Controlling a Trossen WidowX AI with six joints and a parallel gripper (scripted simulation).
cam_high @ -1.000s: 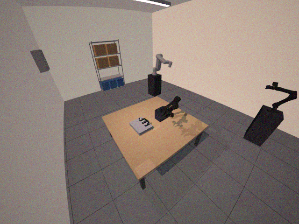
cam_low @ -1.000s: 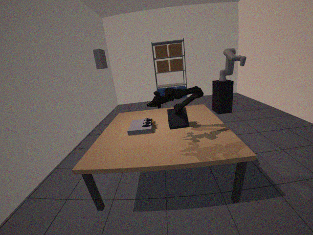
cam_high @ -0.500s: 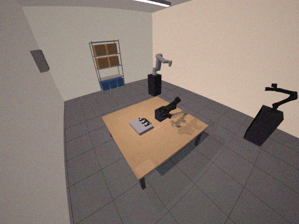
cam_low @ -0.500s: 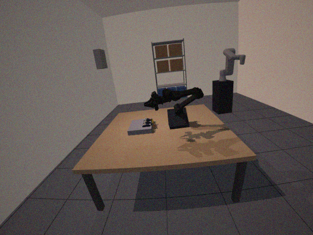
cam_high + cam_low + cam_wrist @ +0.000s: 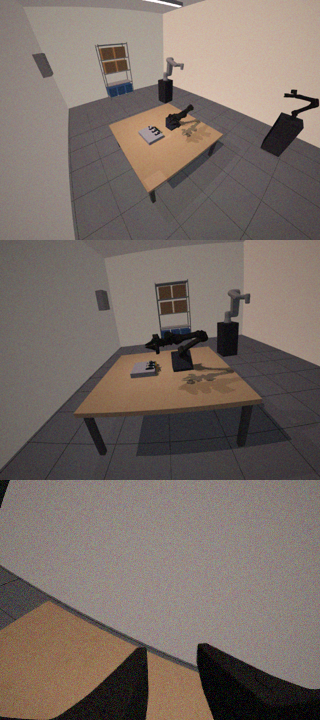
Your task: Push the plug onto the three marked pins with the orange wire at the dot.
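My gripper tip is 40 mm past the blue band, 260 mm to the left of it and 270 mm above it. The rest, counted from my gripper tip: grey printed holder 110 mm ahead, 310 mm to the right, 320 mm below.
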